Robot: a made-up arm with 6 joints. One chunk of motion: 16 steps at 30 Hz.
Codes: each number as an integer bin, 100 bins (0 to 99) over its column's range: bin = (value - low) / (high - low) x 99, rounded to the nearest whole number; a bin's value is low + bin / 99 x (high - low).
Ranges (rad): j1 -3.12..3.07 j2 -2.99..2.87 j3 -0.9..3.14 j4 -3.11..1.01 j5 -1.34..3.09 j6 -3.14..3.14
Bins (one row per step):
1: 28 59 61 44 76 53
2: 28 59 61 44 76 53
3: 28 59 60 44 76 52
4: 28 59 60 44 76 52
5: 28 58 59 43 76 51
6: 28 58 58 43 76 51
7: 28 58 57 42 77 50
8: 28 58 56 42 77 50
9: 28 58 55 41 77 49
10: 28 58 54 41 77 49
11: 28 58 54 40 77 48
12: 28 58 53 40 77 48
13: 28 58 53 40 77 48
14: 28 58 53 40 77 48
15: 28 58 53 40 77 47
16: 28 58 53 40 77 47
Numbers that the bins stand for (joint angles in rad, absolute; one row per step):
1: -1.3693 0.5023 1.5893 -1.2789 2.0608 0.2220
2: -1.3693 0.5023 1.5893 -1.2789 2.0608 0.2220
3: -1.3693 0.5023 1.5485 -1.2789 2.0608 0.1586
4: -1.3693 0.5023 1.5485 -1.2789 2.0608 0.1586
5: -1.3693 0.4431 1.5077 -1.3205 2.0608 0.0952
6: -1.3693 0.4431 1.4669 -1.3205 2.0608 0.0952
7: -1.3693 0.4431 1.4261 -1.3621 2.1056 0.0317
8: -1.3693 0.4431 1.3853 -1.3621 2.1056 0.0317
9: -1.3693 0.4431 1.3444 -1.4037 2.1056 -0.0317
10: -1.3693 0.4431 1.3036 -1.4037 2.1056 -0.0317
11: -1.3693 0.4431 1.3036 -1.4454 2.1056 -0.0952
12: -1.3693 0.4431 1.2628 -1.4454 2.1056 -0.0952
13: -1.3693 0.4431 1.2628 -1.4454 2.1056 -0.0952
14: -1.3693 0.4431 1.2628 -1.4454 2.1056 -0.0952
15: -1.3693 0.4431 1.2628 -1.4454 2.1056 -0.1586
16: -1.3693 0.4431 1.2628 -1.4454 2.1056 -0.1586

